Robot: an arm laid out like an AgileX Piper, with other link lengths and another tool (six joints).
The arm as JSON. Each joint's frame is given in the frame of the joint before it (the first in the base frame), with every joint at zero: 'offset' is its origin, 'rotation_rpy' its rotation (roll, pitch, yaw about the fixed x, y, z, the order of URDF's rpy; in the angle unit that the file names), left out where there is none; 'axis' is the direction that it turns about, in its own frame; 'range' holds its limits. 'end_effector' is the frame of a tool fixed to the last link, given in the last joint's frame.
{
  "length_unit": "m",
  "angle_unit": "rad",
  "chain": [
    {
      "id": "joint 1",
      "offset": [
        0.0,
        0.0,
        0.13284
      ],
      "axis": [
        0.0,
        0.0,
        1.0
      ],
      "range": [
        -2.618,
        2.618
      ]
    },
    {
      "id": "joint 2",
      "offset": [
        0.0,
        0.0,
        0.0
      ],
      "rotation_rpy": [
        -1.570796,
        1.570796,
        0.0
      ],
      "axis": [
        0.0,
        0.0,
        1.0
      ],
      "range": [
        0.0,
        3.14
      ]
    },
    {
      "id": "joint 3",
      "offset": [
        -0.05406,
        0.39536,
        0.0
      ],
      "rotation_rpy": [
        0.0,
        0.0,
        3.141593
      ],
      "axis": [
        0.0,
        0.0,
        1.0
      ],
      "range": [
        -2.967,
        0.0
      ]
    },
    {
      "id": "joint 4",
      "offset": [
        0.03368,
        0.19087,
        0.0
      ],
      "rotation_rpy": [
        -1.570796,
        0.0,
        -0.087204
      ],
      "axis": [
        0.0,
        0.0,
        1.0
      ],
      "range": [
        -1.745,
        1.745
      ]
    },
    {
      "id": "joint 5",
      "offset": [
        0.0,
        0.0,
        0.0
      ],
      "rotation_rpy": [
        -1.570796,
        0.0,
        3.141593
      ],
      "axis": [
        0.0,
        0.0,
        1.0
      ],
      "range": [
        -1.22,
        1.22
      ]
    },
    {
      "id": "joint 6",
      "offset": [
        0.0,
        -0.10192,
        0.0
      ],
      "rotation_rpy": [
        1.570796,
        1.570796,
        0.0
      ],
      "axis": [
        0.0,
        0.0,
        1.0
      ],
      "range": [
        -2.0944,
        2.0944
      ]
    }
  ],
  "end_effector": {
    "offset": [
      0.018,
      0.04,
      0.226
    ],
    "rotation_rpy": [
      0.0,
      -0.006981,
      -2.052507
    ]
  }
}
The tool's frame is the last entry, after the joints.
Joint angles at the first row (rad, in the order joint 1, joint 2, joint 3, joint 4, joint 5, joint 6):
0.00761 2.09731 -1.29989 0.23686 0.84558 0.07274
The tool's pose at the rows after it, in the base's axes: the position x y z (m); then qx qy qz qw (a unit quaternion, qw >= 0):
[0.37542, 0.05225, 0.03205, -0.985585, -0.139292, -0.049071, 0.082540]
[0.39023, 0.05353, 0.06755, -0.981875, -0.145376, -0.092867, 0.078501]
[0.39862, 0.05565, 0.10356, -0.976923, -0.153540, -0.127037, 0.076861]
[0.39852, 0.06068, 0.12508, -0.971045, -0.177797, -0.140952, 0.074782]
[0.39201, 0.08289, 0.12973, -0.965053, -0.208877, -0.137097, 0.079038]
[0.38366, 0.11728, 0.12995, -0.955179, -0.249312, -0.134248, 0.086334]
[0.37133, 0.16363, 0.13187, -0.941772, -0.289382, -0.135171, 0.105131]
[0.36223, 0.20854, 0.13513, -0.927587, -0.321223, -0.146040, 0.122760]
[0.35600, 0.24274, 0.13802, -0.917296, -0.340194, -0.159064, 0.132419]
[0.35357, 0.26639, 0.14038, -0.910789, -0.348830, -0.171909, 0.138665]
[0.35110, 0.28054, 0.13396, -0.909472, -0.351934, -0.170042, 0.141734]
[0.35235, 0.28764, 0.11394, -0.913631, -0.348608, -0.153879, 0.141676]
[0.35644, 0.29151, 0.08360, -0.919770, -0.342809, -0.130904, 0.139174]
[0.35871, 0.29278, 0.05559, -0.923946, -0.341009, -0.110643, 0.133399]
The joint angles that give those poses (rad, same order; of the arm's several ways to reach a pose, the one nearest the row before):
0.00760 2.03998 -1.30970 0.23686 0.85858 0.06002
0.00761 1.96661 -1.35203 0.23686 0.88616 0.06003
0.00760 1.90254 -1.40915 0.23686 0.93912 0.05928
0.02145 1.86790 -1.45229 0.23199 0.98934 0.03818
0.07774 1.86217 -1.46700 0.22987 1.01355 0.03601
0.16367 1.86217 -1.46704 0.23337 1.01260 0.03602
0.26344 1.86215 -1.46701 0.26185 1.00336 0.03690
0.35817 1.86216 -1.46705 0.28965 0.97027 0.04444
0.43612 1.86217 -1.46704 0.29706 0.92997 0.06964
0.48894 1.86324 -1.46705 0.29814 0.89162 0.09494
0.52048 1.88171 -1.46703 0.29814 0.86976 0.11418
0.53133 1.93012 -1.46707 0.30276 0.85166 0.12374
0.53250 2.00125 -1.46703 0.31069 0.82741 0.12420
0.53572 2.06433 -1.46703 0.30962 0.80619 0.12420

